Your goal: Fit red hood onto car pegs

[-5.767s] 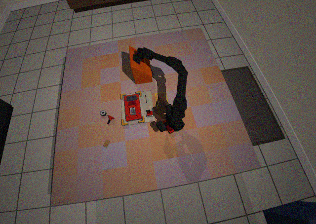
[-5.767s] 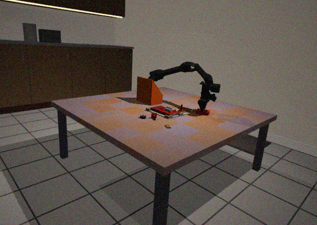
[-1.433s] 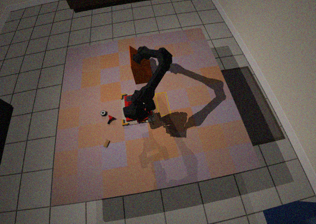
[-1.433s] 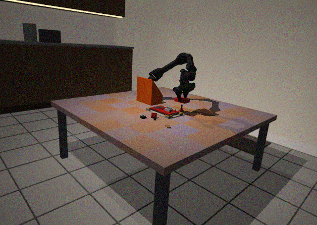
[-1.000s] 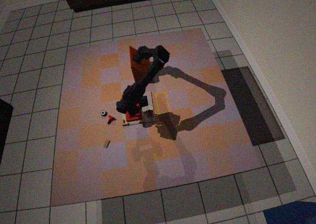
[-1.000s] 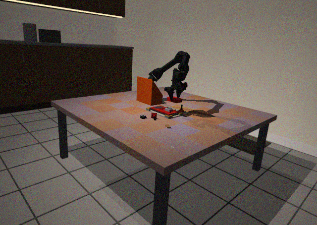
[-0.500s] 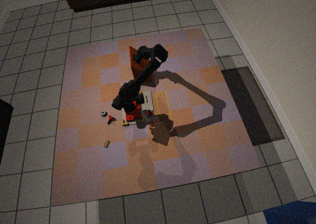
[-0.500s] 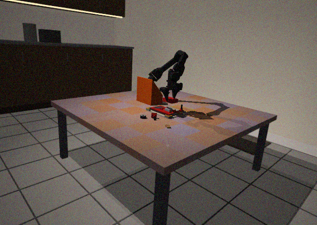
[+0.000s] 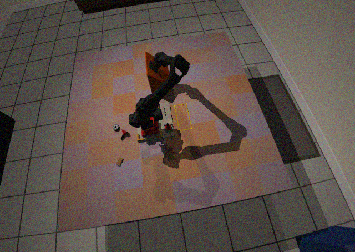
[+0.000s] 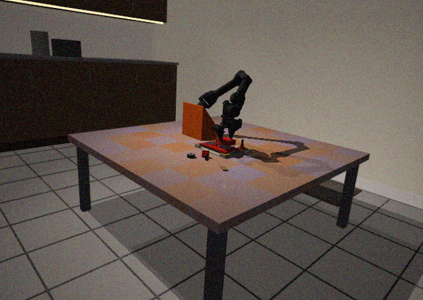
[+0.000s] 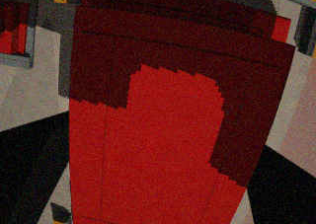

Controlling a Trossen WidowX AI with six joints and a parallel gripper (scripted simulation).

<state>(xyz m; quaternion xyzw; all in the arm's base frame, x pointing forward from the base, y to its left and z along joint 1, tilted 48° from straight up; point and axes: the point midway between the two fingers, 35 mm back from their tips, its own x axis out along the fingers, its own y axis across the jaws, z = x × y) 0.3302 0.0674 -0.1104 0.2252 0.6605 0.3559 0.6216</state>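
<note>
My gripper tip is right at the red hood. Round my gripper tip: light jig plate 40 mm behind, 10 mm to the left, 50 mm below; then tan block 210 mm ahead, 180 mm to the right, 60 mm below; then small wheel 10 mm behind, 220 mm to the right, 50 mm below.
</note>
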